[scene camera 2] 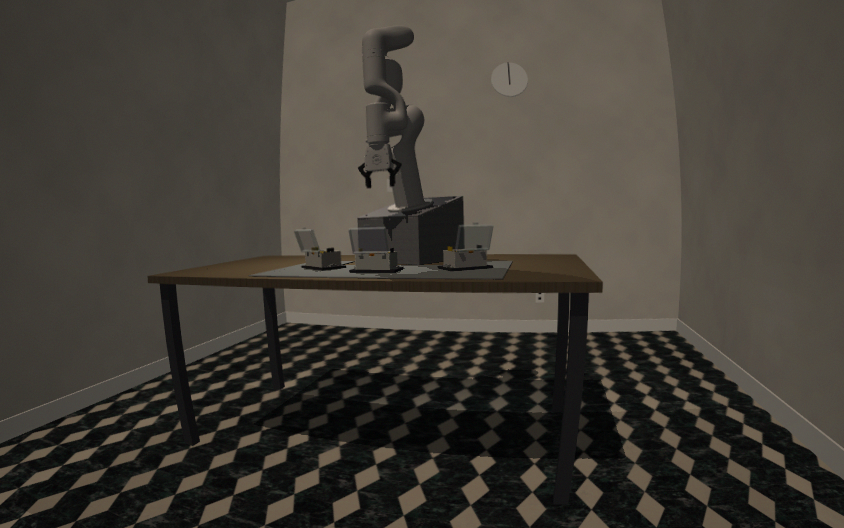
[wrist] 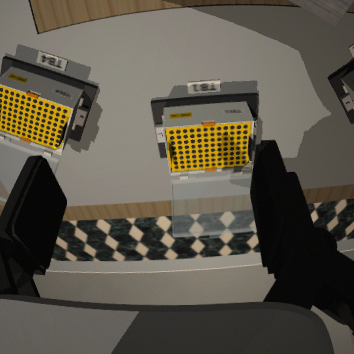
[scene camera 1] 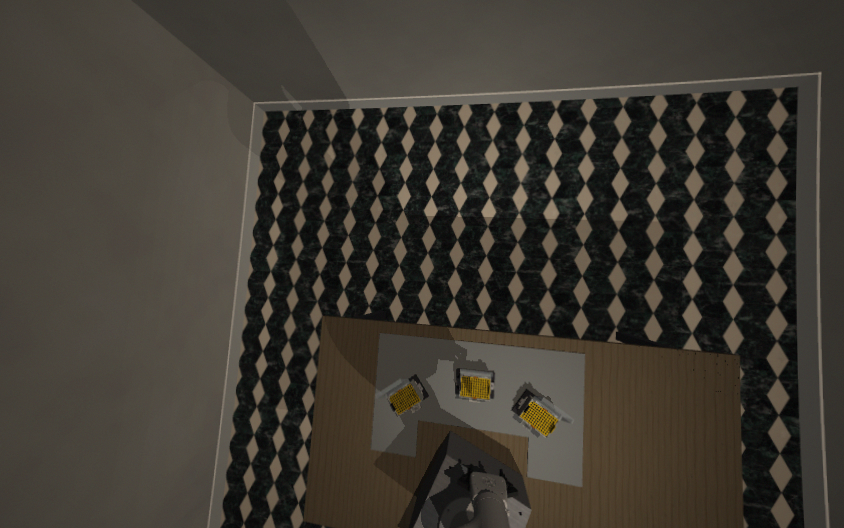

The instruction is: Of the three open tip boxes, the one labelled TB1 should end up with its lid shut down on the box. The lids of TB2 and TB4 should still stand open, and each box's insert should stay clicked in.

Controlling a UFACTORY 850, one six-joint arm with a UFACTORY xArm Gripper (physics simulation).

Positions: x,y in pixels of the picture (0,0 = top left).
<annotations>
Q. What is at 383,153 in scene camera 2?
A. My gripper.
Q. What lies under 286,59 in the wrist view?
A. A grey mat.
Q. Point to a tip box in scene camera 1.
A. At 527,397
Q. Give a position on a tip box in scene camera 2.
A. At 328,260
</annotations>
